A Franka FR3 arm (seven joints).
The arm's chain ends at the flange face. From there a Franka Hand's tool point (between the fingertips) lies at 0.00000 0.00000 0.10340 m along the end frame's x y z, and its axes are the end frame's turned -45 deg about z.
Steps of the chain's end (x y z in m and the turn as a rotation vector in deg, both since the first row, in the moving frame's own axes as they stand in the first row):
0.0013, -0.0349, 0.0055, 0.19, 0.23, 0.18
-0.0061, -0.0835, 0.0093, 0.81, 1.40, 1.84
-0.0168, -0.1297, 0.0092, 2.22, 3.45, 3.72
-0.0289, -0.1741, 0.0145, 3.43, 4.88, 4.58
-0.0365, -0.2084, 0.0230, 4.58, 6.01, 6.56
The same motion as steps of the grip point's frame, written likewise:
0.0261, -0.0237, 0.0055, -0.03, 0.30, 0.18
0.0575, -0.0626, 0.0093, -0.42, 1.56, 1.84
0.0870, -0.1018, 0.0089, -0.87, 4.01, 3.72
0.1132, -0.1413, 0.0139, -1.03, 5.88, 4.58
0.1349, -0.1706, 0.0221, -1.01, 7.49, 6.56

